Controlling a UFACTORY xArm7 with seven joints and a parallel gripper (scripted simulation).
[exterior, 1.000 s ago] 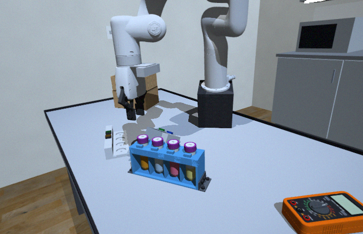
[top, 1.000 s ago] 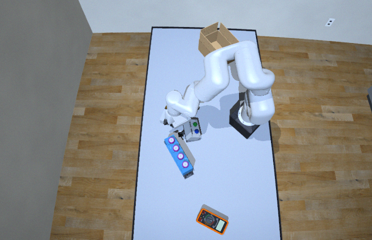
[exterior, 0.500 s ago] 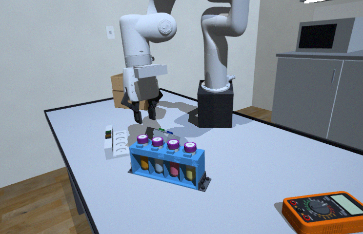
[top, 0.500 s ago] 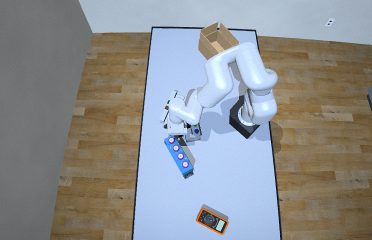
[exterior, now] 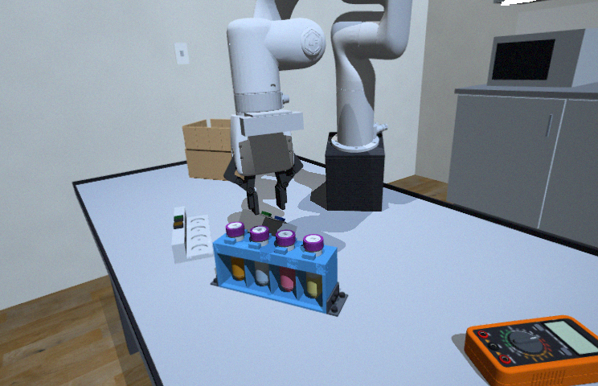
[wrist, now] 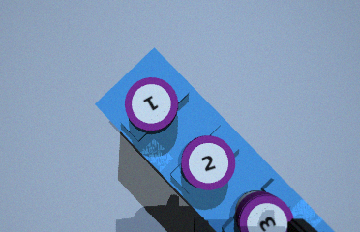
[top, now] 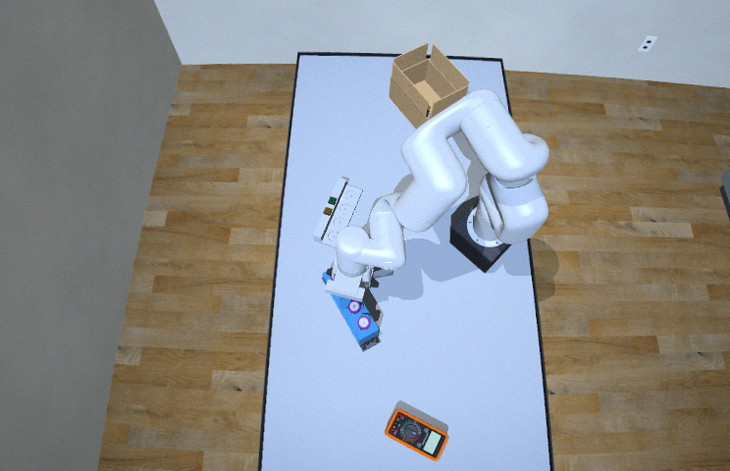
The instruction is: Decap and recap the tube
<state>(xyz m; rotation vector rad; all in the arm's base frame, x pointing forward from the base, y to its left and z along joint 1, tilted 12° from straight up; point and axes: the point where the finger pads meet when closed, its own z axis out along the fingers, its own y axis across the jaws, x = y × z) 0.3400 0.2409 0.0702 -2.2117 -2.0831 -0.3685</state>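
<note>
The purple cap marked 2 lies 1 cm behind my hand, 4 cm to the left of it and 6 cm below it. The rest, counted from my hand: cap 3: 2 cm ahead, 6 cm below; then cap marked 1: 5 cm behind, 8 cm to the left, 6 cm below; then cap 4: 5 cm ahead, 4 cm to the right, 6 cm below.
</note>
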